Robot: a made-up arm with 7 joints.
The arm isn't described. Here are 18 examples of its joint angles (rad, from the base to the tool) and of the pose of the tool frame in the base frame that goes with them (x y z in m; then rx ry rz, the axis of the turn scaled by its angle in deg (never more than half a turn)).
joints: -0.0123 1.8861 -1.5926 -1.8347 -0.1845 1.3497 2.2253
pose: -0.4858 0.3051 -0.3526 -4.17 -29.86 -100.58
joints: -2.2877 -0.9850 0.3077 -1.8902 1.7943 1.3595 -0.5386
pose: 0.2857 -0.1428 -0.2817 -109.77 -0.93 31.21
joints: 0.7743 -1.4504 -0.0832 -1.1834 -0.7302 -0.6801 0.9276
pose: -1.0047 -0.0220 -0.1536 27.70 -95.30 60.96
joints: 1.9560 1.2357 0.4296 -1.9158 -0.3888 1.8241 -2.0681
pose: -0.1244 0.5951 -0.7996 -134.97 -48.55 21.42
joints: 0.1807 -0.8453 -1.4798 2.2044 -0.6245 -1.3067 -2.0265
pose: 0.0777 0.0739 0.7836 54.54 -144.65 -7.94
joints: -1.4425 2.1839 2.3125 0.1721 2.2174 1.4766 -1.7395
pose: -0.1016 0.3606 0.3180 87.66 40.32 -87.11
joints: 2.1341 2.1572 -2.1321 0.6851 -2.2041 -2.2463 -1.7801
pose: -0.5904 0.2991 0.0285 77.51 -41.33 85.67
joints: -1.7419 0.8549 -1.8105 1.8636 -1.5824 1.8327 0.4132
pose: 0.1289 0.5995 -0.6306 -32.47 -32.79 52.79
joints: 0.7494 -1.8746 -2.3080 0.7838 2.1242 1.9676 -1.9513
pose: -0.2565 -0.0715 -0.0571 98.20 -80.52 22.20
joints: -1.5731 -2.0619 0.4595 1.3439 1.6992 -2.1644 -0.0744
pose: 0.1151 -0.1430 0.1080 -73.71 -123.15 79.76
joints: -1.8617 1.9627 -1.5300 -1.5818 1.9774 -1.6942 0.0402
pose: 0.0421 0.3541 0.5346 82.75 -53.41 -57.58
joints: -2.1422 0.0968 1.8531 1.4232 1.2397 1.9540 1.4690
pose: 0.5344 0.1794 0.1462 -14.66 -155.39 1.34
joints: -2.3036 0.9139 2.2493 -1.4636 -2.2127 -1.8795 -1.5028
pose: 0.8043 0.5320 0.4696 123.70 40.57 -47.15
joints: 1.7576 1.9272 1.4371 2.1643 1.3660 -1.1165 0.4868
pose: -0.2721 0.5846 0.0982 -100.75 116.08 70.77
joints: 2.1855 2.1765 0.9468 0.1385 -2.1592 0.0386 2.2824
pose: 0.8227 0.3707 0.5729 -27.59 -115.87 -70.34
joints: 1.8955 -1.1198 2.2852 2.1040 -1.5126 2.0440 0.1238
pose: -0.3908 0.3361 0.6334 53.48 91.10 35.37
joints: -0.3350 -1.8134 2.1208 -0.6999 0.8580 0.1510 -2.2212
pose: -0.3970 -0.0598 -0.0779 135.66 -23.62 -69.29
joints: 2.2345 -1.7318 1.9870 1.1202 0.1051 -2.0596 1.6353
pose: 0.0718 -0.2360 0.4983 23.55 44.97 125.10
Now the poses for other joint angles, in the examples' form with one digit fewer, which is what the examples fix.
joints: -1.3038 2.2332 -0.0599 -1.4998 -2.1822 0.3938 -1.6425
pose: -0.172 0.148 0.618 -28.1 107.4 -86.5
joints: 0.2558 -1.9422 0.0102 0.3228 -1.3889 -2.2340 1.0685
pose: -0.176 -0.242 0.529 -35.3 0.4 7.4
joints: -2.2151 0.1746 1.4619 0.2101 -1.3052 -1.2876 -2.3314
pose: 0.914 0.327 -0.505 56.7 36.4 -152.9
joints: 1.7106 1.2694 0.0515 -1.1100 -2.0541 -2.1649 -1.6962
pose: 0.370 0.546 -0.656 -62.8 -41.7 -2.7
